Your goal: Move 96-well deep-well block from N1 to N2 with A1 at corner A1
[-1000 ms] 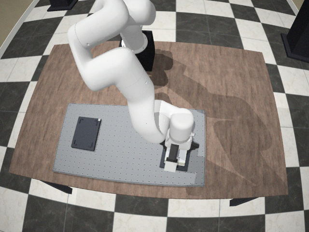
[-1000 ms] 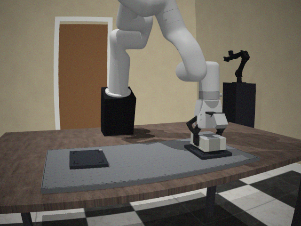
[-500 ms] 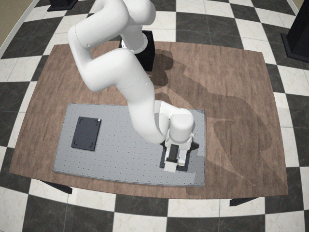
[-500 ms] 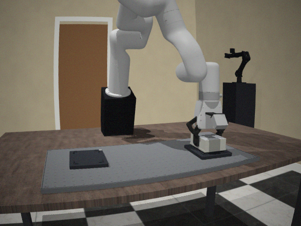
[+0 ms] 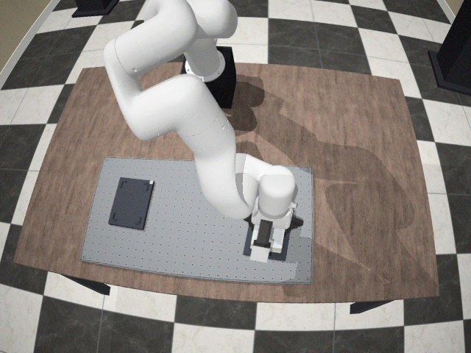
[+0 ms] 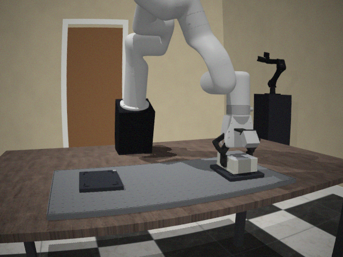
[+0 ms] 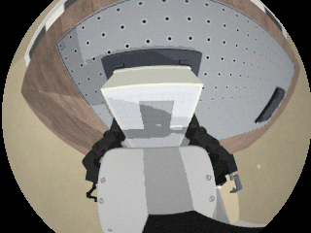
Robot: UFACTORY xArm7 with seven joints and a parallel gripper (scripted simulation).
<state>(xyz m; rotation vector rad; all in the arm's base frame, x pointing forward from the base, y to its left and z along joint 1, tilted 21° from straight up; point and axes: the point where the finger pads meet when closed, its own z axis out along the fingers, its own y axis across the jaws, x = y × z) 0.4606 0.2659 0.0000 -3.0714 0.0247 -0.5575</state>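
Right now my hand is 30 mm above the plate nest N2. From my hand the other things lie so: 96-well deep-well block: right at my hand; then plate nest N1: 430 mm to the right, 30 mm below, 10 mm behind.
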